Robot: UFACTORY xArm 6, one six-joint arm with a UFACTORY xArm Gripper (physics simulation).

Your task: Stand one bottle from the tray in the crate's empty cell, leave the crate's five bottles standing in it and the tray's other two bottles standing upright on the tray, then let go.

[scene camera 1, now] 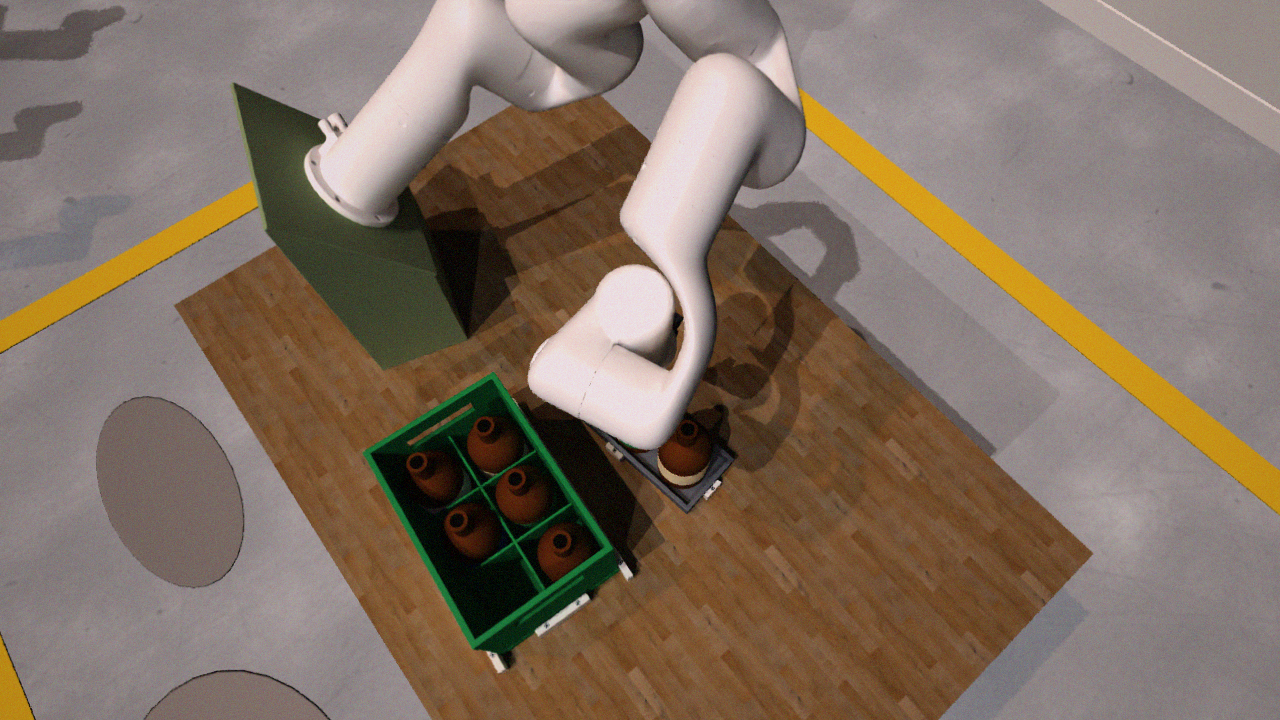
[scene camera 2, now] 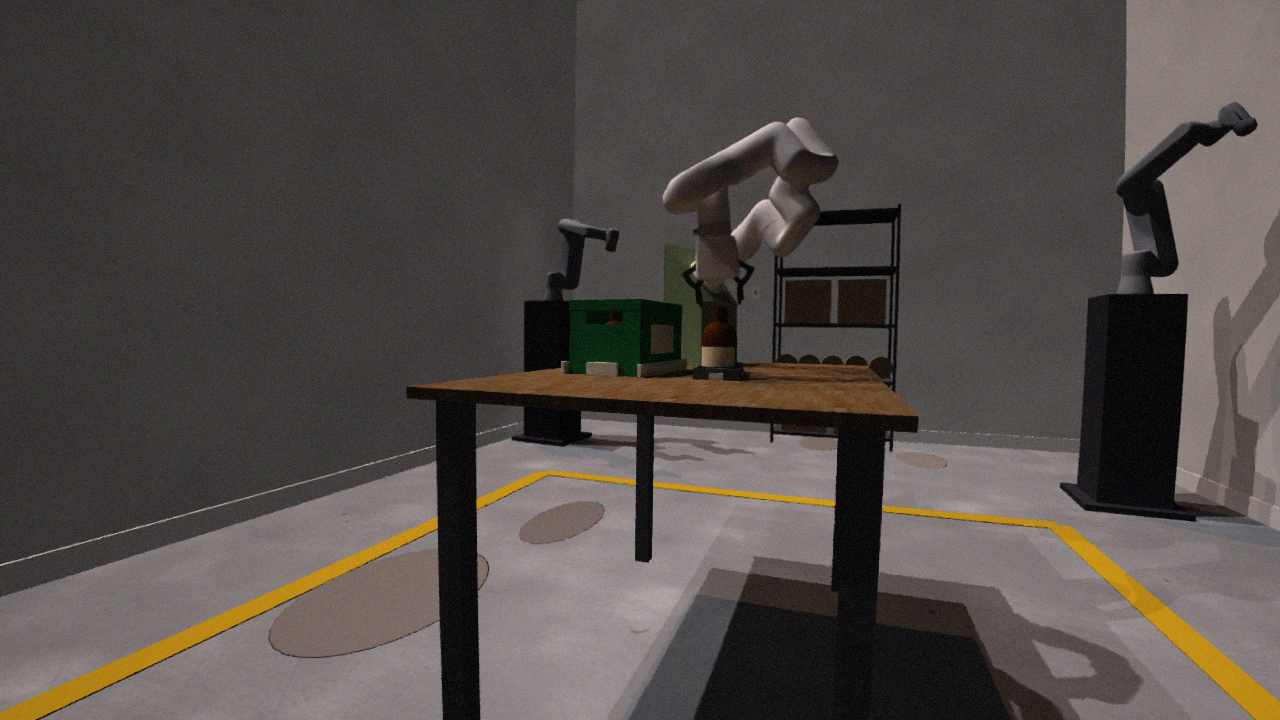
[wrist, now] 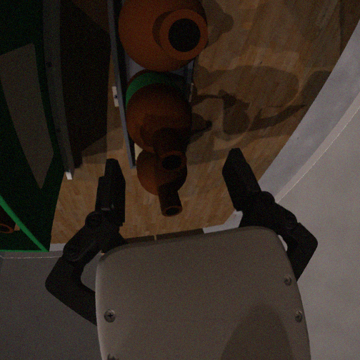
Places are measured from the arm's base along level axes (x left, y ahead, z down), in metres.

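Pixels of known places: gripper, fingertip midpoint: (scene camera 2: 720, 305); arm's base at its link origin: (scene camera 1: 351, 188).
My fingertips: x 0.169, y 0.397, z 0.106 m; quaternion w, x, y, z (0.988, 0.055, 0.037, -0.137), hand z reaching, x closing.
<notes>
For each thing: its middle in the pictures, then the offset to it from my fingertips. Level surfaces: height alone.
- green crate at the middle of its body: (scene camera 1: 498, 514) (scene camera 2: 628, 337) dx -0.231, dy +0.022, dz +0.080 m
- grey tray at the middle of its body: (scene camera 1: 639, 425) (scene camera 2: 720, 370) dx +0.004, dy +0.002, dz +0.155 m
- cream-labelled bottle at the middle of its body: (scene camera 1: 684, 448) (scene camera 2: 718, 341) dx +0.023, dy +0.086, dz +0.085 m
- wooden table at its surface level: dz +0.168 m
My gripper (scene camera 2: 719, 300) (wrist: 174, 163) is open and empty, fingers pointing down, above the tray bottles; the arm hides it in scene camera 1. The green crate (scene camera 1: 554, 462) (scene camera 2: 595, 351) (wrist: 45, 220) holds five upright brown bottles (scene camera 1: 492, 443) (scene camera 1: 434, 474) (scene camera 1: 523, 495) (scene camera 1: 471, 530) (scene camera 1: 563, 550); its empty cell (scene camera 1: 505, 595) is at the near left corner. On the grey tray (scene camera 1: 657, 485) (scene camera 2: 733, 372) (wrist: 121, 100) stand a cream-labelled bottle (scene camera 1: 687, 452) (scene camera 2: 718, 335) (wrist: 148, 172) at the near end, a green-labelled bottle (wrist: 155, 117) in the middle and a third bottle (wrist: 140, 35).
The wooden table (scene camera 1: 805, 501) (scene camera 2: 581, 386) bears both crate and tray. The crate stands beside the tray with a narrow gap between them. The green pedestal (scene camera 1: 358, 268) carries the arm's base. A dark shelf rack (scene camera 2: 895, 295) and two grey arms stand behind the table.
</notes>
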